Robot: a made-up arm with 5 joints.
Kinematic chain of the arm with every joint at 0, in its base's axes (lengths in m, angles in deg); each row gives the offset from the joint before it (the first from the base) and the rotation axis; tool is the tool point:
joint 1: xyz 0 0 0.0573 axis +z
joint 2: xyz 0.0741 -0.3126 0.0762 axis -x
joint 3: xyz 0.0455 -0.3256 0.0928 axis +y
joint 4: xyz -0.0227 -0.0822 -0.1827 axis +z
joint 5: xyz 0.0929 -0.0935 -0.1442 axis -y
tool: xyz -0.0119 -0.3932 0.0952
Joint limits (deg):
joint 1: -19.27..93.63
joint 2: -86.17..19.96
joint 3: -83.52..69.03
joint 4: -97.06..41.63
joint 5: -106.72..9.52
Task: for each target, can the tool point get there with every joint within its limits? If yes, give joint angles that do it. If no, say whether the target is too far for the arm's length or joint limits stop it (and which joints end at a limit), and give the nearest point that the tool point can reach.
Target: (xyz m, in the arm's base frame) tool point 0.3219 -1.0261 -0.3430
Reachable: yes | joints 27.20 -35.16 42.21 -34.91 -34.44
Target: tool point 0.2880 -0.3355 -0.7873
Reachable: yes | joints 59.84 -74.15 23.05 -35.16 -97.54
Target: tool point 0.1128 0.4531 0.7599
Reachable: no: joint limits stop it (at a limit: joint 1, joint 2, joint 3, joint 4) | nearest point 0.7190 0.5303 0.8200 | short by 0.614 m
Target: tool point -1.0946 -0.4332 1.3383
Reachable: no: too far | nearest point -0.5978 -0.5476 0.7556 | short by 0.774 m
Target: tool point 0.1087 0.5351 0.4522
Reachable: no: joint limits stop it (at a limit: joint 1, joint 2, joint 4) | nearest point 0.7490 0.6251 0.7204 | short by 0.700 m
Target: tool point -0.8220 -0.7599 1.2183
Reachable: no: too far | nearest point -0.6131 -0.6776 0.7446 | short by 0.524 m
